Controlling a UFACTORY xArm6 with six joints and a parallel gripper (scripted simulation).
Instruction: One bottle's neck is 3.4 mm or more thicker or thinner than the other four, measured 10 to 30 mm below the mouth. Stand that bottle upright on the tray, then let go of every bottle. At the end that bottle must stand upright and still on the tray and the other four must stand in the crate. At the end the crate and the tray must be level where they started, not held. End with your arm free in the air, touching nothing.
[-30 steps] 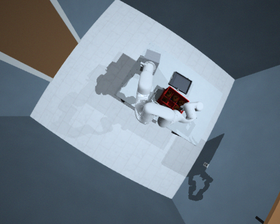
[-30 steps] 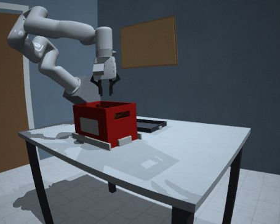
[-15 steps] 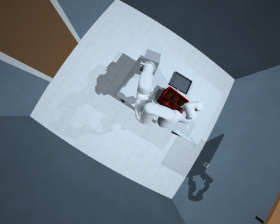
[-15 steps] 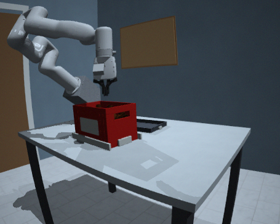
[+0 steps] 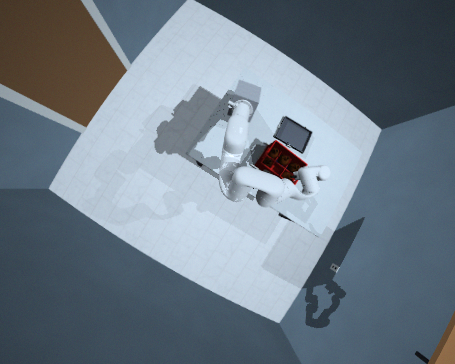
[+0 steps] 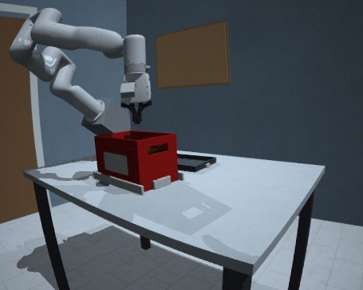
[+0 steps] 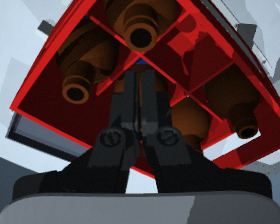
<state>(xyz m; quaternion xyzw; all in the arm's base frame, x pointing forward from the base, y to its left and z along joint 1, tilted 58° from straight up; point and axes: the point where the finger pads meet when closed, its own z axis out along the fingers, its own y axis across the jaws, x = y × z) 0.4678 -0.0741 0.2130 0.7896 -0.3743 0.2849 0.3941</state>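
The red crate is 160 mm below my hand, 80 mm behind it and 60 mm to the left of it. Also, from my hand: glass bottle 160 mm below, 150 mm behind, 120 mm to the left; dark tray 350 mm to the left, 230 mm below, 30 mm behind.
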